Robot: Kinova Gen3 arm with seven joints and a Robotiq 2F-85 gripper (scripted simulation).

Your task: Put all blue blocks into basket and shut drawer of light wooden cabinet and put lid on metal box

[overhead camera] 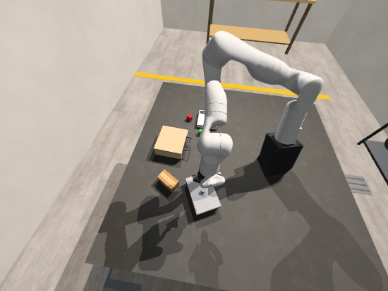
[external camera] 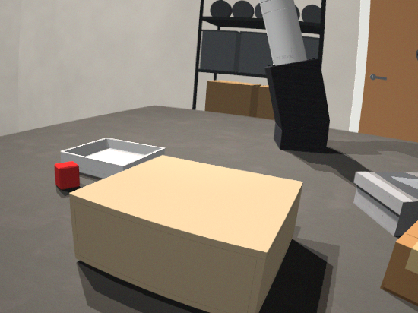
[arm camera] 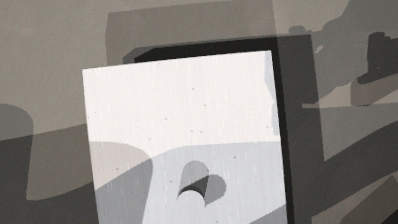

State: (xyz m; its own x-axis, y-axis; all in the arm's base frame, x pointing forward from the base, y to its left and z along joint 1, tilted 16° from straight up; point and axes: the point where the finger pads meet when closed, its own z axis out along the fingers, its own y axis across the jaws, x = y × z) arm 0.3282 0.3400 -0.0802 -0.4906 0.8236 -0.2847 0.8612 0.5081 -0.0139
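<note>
The lid lies 140 mm below my hand. Round my hand: grey metal box: 160 mm below; then brown box: 200 mm ahead, 150 mm below; then drawer: 260 mm ahead, 240 mm to the right, 150 mm below.
</note>
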